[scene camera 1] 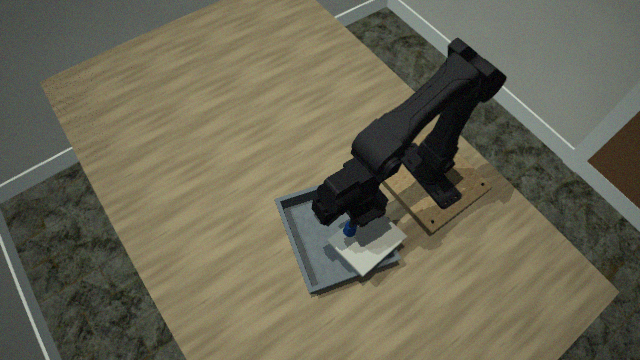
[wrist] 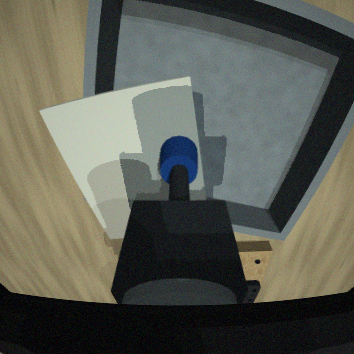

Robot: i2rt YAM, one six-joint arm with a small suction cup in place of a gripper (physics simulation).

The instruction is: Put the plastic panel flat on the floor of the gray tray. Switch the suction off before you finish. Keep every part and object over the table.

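Frame: origin at the arm's base, x ahead, y left, z up, level; metres.
Seen in the pictures: hand at its tool point: (scene camera 1: 348, 233) (wrist: 178, 146); arm's base at its link origin: (scene camera 1: 427, 175).
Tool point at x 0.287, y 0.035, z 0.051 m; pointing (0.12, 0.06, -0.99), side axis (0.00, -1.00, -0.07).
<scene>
Pixels of each thing's top centre, then the offset from my tool point to it. Level surfaces: height alone.
- plastic panel at its top centre: (wrist: 133, 186) (scene camera 1: 368, 236) dz +0.021, dx -0.028, dy +0.036 m
- gray tray at its top centre: (wrist: 216, 127) (scene camera 1: 336, 228) dz -0.020, dx +0.011, dy -0.032 m
- wooden table at its surface level: dz -0.070 m
The plastic panel (scene camera 1: 369, 257) (wrist: 82, 135) is a thin, off-white square. It hangs on my gripper's blue suction cup (scene camera 1: 349, 229) (wrist: 178, 160), which holds it near one edge. The panel is above the gray tray (scene camera 1: 312, 250) (wrist: 260, 100), roughly level and turned relative to the tray's walls. Part of it is over the tray floor. The rest reaches past the tray's wall, on the right in the scene view and on the left in the wrist view. The arm hides the tray's upper right part in the scene view.
The arm's wooden base plate (scene camera 1: 407, 190) (wrist: 256, 272) lies close to the tray, on its right in the scene view. The tray's raised walls stand around its floor. The wooden table (scene camera 1: 200, 125) carries the tray and the base plate.
</scene>
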